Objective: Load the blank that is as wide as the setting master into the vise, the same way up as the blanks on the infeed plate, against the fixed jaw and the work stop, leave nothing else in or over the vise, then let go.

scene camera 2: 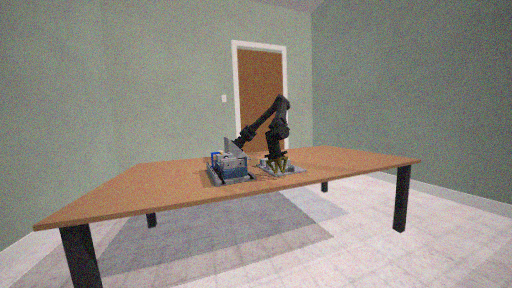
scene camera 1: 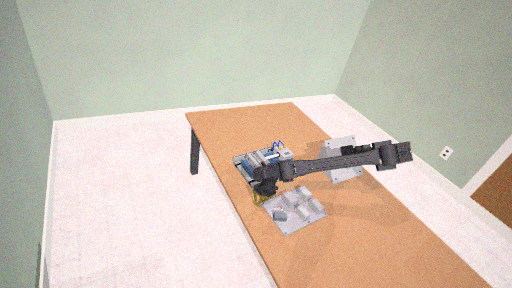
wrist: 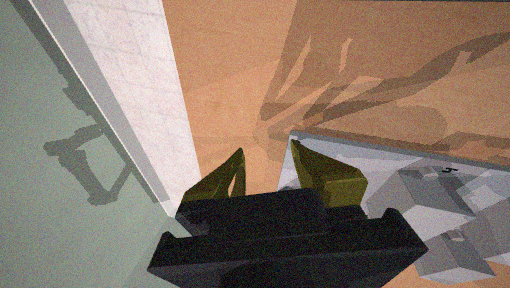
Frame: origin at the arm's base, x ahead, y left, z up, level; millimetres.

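Seen in the pictures: gripper, between the fingertips: (scene camera 2: 279, 173) (scene camera 1: 259, 203) (wrist: 266, 148); arm's base, origin of its link: (scene camera 2: 235, 146).
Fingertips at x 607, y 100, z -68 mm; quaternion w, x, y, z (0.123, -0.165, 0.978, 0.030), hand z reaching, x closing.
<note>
Offsets run from my fingertips to a thing's top centre. "pt": to the spot under its first point. Level surfaces: height alone.
My gripper (scene camera 1: 258, 199) (scene camera 2: 278, 171) (wrist: 266, 148) is partly open and empty. It points down at the vise-side corner of the light grey infeed plate @(dx -155, dy +69, dz -13 mm) (scene camera 1: 291, 227) (wrist: 345, 150). Several pale grey blanks stand on the plate, one blank @(dx -252, dy +104, dz +23 mm) (scene camera 1: 316, 205) near its right edge and another blank (wrist: 457, 250) at lower right in the wrist view. A darker grey block @(dx -57, dy +92, dz +12 mm) (scene camera 1: 280, 215) (scene camera 2: 291, 169) sits near the plate's front edge. The vise @(dx -157, dy -223, dz +78 mm) (scene camera 1: 257, 158) (scene camera 2: 234, 171), blue with grey jaws, stands beyond the plate, partly behind the arm. I cannot tell which blank matches the setting master's width.
A pale slanted panel (scene camera 1: 345, 173) (scene camera 2: 233, 148) stands by the arm's base. Blue bent parts @(pt dx -232, dy -262, dz +88 mm) (scene camera 1: 278, 145) rise at the vise's far side. The arm reaches across the wooden table @(dz -21 mm) (scene camera 1: 235, 125) (scene camera 2: 150, 185), close above the vise in scene camera 1. The table's long edge runs near the fingers.
</note>
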